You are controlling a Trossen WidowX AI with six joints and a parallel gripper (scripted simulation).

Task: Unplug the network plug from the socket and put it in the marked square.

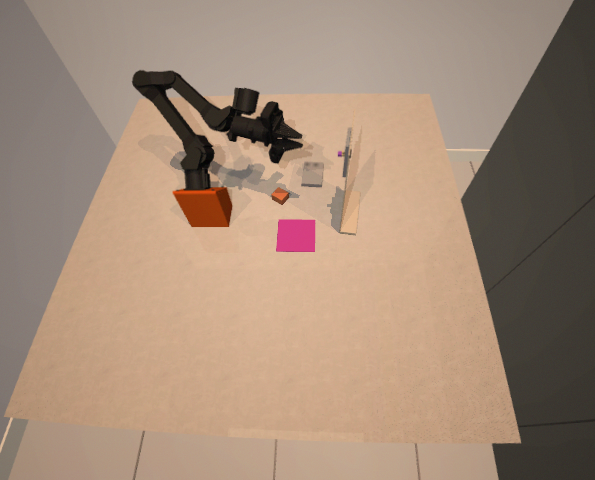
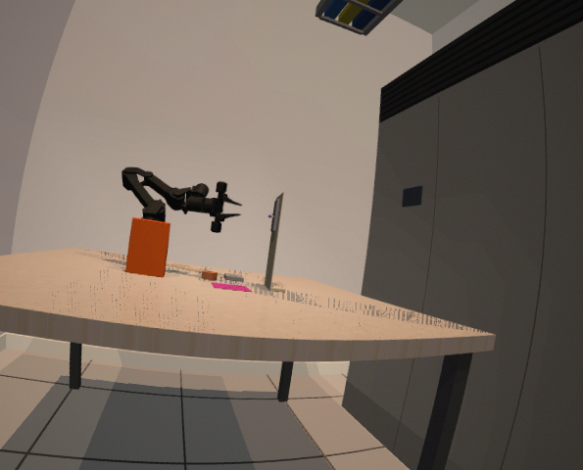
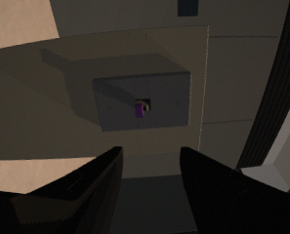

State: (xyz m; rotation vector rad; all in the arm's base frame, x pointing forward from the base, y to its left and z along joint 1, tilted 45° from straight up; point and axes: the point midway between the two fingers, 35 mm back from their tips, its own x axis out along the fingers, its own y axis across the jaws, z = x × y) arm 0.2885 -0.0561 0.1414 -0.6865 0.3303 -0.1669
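My gripper tip is 11 cm short of the plug, 4 cm to the left of it and 1 cm above it. The rest, counted from my gripper tip: small orange-brown block: 25 cm below, 8 cm behind, 1 cm to the left; then small grey frame-like piece: 26 cm below, 12 cm to the left, 3 cm ahead; then upright grey panel: 13 cm ahead, 11 cm below, 4 cm to the right.
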